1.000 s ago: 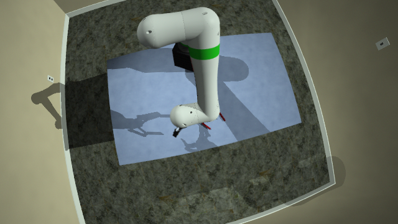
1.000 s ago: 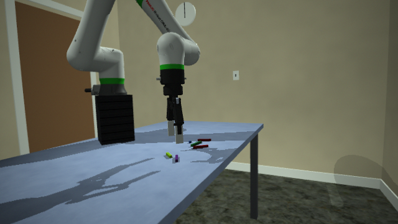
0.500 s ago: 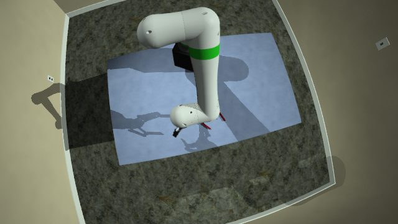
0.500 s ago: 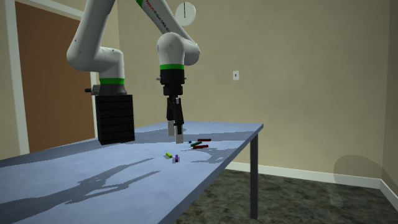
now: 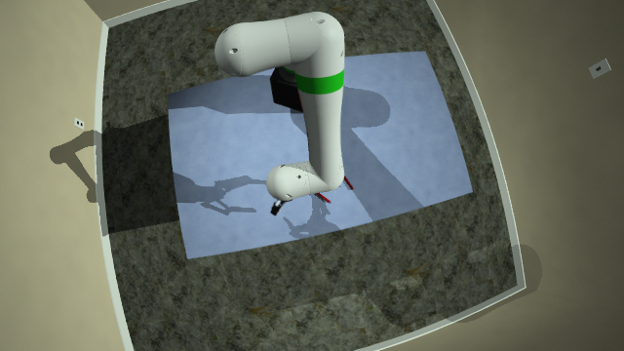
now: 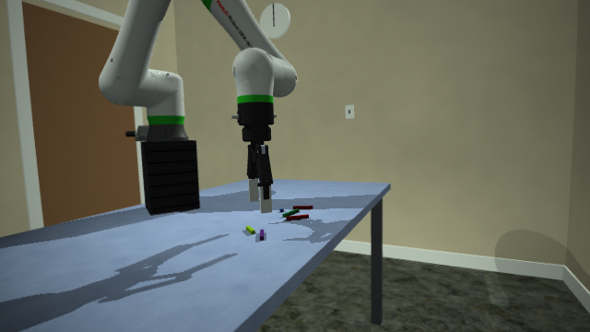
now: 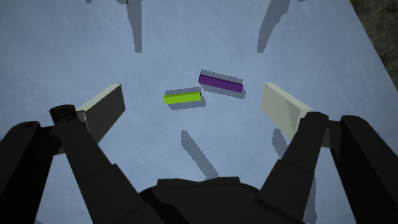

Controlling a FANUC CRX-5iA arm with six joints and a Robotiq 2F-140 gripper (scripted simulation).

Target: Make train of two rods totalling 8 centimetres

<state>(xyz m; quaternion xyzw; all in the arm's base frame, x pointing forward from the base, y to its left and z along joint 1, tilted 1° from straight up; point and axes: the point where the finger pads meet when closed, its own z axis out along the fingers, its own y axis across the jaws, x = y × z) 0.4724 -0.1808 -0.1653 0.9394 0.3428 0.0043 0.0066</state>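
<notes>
Right now the blue rod is 220 mm to the left of my hand, 70 mm below it and 30 mm behind it. From my hand the other things lie so: purple rod 70 mm below, 30 mm to the right, 20 mm ahead; green rod 200 mm to the left, 70 mm below, 10 mm ahead; lime rod 70 mm below, 30 mm behind.
</notes>
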